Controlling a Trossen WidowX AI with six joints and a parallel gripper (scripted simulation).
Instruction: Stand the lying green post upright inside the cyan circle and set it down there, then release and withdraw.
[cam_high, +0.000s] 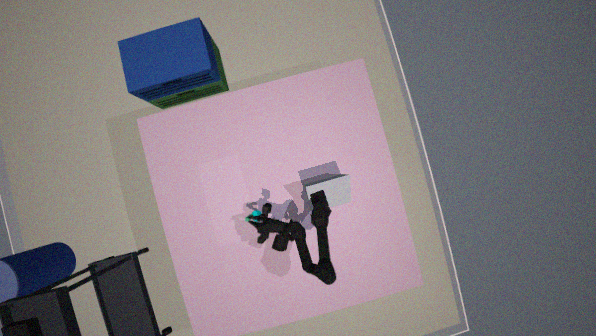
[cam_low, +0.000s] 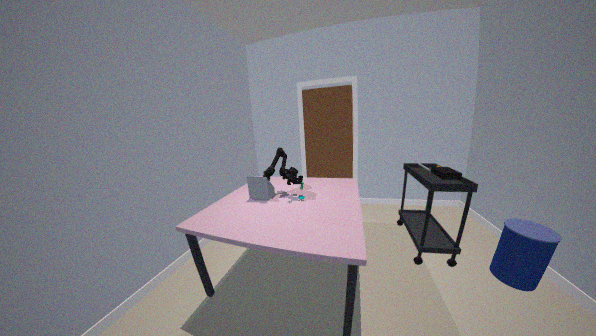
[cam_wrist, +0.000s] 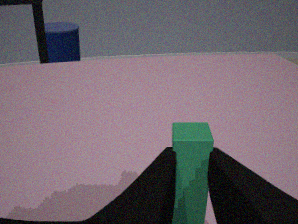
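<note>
Now: the cyan circle 14 cm below my gripper tip, 2 cm to the left of it and 2 cm behind it. From my gripper tip the other things lie so: green post 2 cm below.
</note>
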